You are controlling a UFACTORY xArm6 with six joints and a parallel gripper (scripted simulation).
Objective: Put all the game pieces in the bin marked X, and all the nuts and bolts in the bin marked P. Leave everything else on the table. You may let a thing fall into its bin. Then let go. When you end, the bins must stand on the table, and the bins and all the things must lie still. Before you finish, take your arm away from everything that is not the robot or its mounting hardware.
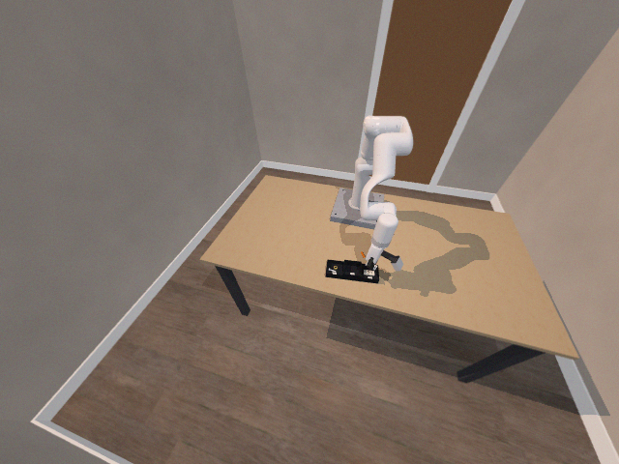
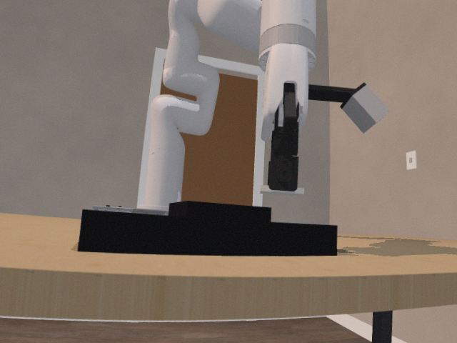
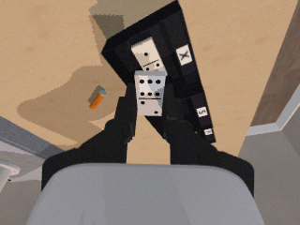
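Right now my hand is 20 mm above the white domino. Round my hand: orange battery 110 mm behind, 80 mm below, 20 mm to the right; then black bin 80 mm to the right, 70 mm below; then yellow nut 160 mm to the right, 80 mm below, 10 mm behind.
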